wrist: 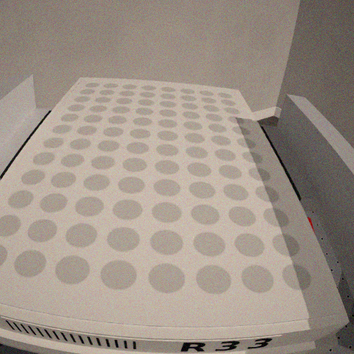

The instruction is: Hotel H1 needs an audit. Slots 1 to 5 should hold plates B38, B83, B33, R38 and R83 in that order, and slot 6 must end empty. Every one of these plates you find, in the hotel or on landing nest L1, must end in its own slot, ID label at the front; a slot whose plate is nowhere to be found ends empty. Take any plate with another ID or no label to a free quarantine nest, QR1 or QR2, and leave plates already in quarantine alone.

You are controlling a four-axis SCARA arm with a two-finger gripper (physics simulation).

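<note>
My gripper [156, 101] is shut on a pale plate [166, 212], with one grey finger along its left side and the other along its right side. The plate lies level between the fingers, its rows of round grey wells facing up. Its near edge carries a barcode on the left and the black ID R33 [226, 345] on the right. A shadow covers the plate's right edge. No hotel slot, landing nest or quarantine nest can be made out in the wrist view.
A plain beige surface rises behind the plate, with a darker grey surface at the right. A small pale ledge [267, 113] shows beyond the plate's far right corner. A dark-dotted surface [327, 260] and a small red patch [310, 223] show below right.
</note>
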